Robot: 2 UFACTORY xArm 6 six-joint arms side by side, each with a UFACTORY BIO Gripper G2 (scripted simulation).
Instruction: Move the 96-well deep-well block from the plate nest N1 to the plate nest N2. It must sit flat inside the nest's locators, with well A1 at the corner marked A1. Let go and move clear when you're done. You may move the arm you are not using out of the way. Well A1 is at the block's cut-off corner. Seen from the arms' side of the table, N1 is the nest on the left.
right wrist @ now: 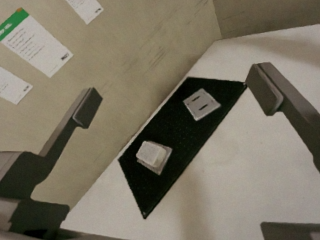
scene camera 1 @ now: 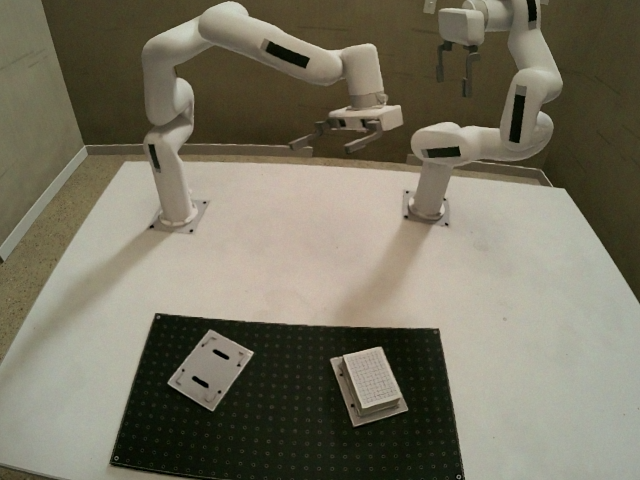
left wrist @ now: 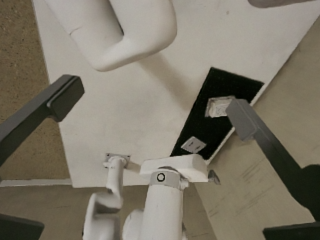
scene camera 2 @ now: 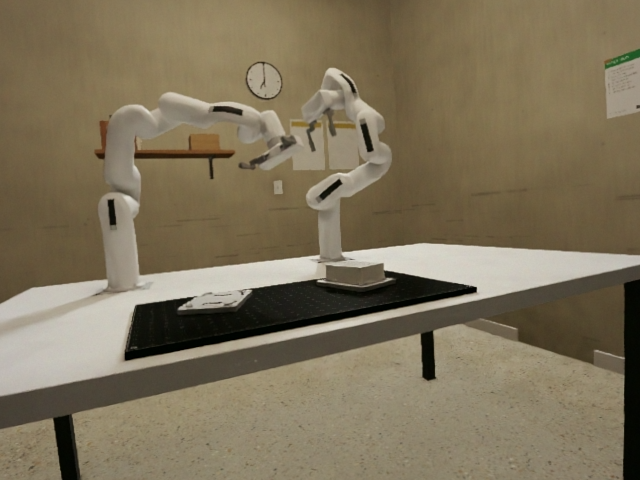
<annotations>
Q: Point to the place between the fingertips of my left gripper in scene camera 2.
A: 323,144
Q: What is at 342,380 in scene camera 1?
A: A nest N1.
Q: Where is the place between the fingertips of my right gripper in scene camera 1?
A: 316,148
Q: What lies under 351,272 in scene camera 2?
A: A white deep-well block.
</annotations>
